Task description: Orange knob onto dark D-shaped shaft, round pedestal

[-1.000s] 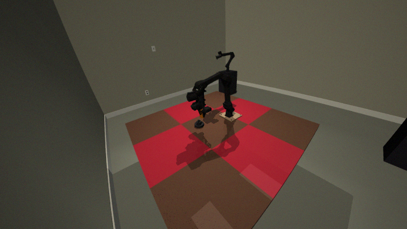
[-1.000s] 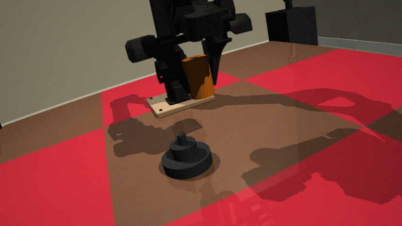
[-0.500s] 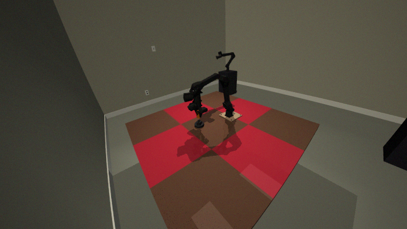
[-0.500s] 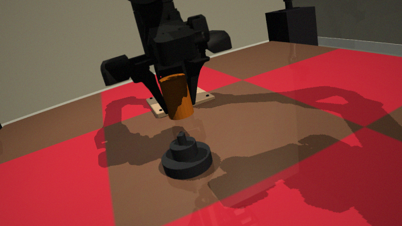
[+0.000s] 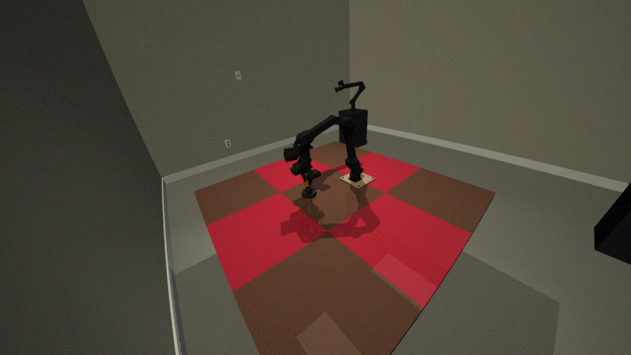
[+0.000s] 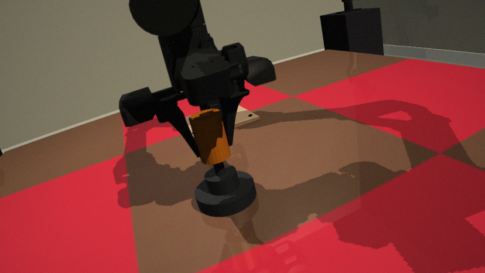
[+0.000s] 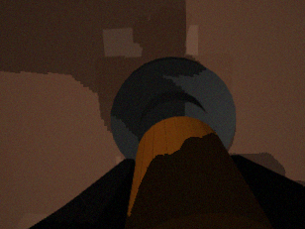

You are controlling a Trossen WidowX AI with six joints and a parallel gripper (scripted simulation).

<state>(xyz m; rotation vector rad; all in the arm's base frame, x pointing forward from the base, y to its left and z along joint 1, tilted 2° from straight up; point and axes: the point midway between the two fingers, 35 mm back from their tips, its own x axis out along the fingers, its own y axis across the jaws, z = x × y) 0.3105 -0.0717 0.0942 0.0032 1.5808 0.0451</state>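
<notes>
My gripper tip is now 5 cm above the dark round pedestal. From my gripper tip the other things lie so: orange knob 2 cm above.
</notes>
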